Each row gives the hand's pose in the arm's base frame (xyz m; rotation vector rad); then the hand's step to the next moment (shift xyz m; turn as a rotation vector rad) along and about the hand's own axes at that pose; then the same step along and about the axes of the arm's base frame.
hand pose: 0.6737 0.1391 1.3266 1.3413 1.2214 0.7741
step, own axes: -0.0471 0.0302 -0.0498 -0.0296 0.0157 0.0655
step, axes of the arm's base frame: -0.0520 -0.0260 0.0473 0.0577 -0.0447 0.0095
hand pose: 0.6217 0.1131 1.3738 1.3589 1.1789 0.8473
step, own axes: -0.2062 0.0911 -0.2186 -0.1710 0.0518 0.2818
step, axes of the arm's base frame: -0.2432 -0.1308 0.1495 0.2345 -0.2353 0.0310
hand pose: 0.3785 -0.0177 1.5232 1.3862 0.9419 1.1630
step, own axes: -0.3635 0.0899 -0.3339 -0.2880 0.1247 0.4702
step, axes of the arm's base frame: -0.4095 -0.2885 0.0274 0.3887 -0.4007 0.0892
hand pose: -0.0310 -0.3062 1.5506 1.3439 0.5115 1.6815
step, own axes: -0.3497 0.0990 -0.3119 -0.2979 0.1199 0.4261
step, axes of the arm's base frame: -0.3229 -0.2780 -0.2186 0.3499 -0.3974 0.0657
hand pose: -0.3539 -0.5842 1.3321 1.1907 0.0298 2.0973
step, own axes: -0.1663 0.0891 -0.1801 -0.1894 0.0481 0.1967
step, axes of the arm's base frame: -0.1339 -0.1087 -0.1957 0.1822 -0.2087 -0.0106
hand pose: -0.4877 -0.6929 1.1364 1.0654 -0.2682 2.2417
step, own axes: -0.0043 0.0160 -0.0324 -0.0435 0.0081 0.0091
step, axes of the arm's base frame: -0.0282 -0.0005 -0.0230 0.0211 -0.0301 -0.0262
